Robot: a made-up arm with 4 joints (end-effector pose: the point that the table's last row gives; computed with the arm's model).
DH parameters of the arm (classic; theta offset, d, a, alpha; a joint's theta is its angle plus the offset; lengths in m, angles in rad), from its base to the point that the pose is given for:
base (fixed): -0.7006 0 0.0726 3.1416
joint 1: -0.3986 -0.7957 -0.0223 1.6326
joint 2: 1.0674 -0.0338 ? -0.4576
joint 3: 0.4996 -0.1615 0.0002 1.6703
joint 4: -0.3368 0 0.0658 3.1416
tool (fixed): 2.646 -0.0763 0 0
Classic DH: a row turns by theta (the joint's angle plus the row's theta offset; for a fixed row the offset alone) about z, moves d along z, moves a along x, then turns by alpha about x.
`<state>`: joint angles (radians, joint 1 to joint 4).
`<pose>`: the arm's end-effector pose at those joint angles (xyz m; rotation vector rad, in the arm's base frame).
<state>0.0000 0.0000 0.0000 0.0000</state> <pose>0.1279 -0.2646 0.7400 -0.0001 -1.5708 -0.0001</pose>
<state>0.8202 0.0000 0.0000 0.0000</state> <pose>-0.0544 -0.2483 0.7400 -0.6409 -1.4741 -0.6410</pose>
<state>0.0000 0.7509 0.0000 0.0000</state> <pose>0.0608 -0.2376 0.6455 0.1920 -0.8486 -0.1260</pose>
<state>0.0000 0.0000 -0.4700 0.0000</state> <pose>0.1480 -0.2563 0.7794 0.1010 -2.0314 0.0227</pose>
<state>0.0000 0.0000 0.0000 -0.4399</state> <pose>0.1279 -0.2863 0.7589 -0.3450 -1.5431 0.3449</pose>
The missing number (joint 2, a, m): 0.0239
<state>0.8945 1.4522 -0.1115 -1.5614</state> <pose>-0.1116 -0.1661 0.6293 -0.1408 -0.4190 0.4052</pose>
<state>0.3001 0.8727 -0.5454 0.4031</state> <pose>0.0439 -0.2064 0.6546 0.3632 -1.2897 -0.8259</pose>
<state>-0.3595 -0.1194 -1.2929 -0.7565</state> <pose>0.1756 -0.2523 0.8822 -0.2908 -3.0101 0.2709</pose>
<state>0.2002 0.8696 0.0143 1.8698</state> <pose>0.0613 -0.1518 0.6886 0.8325 -0.3947 -2.0935</pose>
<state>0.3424 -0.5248 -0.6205 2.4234</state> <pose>0.0101 -0.1465 0.9002 2.4325 -1.4239 -0.6132</pose>
